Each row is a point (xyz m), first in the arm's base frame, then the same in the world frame.
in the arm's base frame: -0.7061 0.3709 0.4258
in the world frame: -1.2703 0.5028 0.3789
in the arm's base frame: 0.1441 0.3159 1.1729
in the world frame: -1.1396 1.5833 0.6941
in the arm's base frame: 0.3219 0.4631 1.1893
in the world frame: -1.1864 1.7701 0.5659
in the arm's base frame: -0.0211 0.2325 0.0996
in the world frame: -0.7289 0.8755 -0.0246
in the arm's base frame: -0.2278 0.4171 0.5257
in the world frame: -1.1349 0.9615 0.2689
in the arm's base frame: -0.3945 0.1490 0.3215
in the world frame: -0.9126 0.6621 0.3165
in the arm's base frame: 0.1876 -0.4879 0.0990
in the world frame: -0.0538 0.8993 0.3012
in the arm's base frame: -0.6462 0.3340 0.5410
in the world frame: -1.2586 0.6043 0.4671
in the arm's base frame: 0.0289 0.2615 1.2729
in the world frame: -1.1854 1.5278 0.8392
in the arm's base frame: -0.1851 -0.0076 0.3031
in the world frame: -0.6862 0.7942 0.3182
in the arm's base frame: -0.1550 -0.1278 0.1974
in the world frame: -0.5347 0.7399 0.2934
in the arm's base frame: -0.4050 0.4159 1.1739
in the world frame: -1.4637 1.1480 0.8245
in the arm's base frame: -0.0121 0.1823 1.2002
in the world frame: -1.1112 1.4398 0.8411
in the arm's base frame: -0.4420 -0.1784 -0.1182
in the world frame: -0.4982 0.3281 0.1766
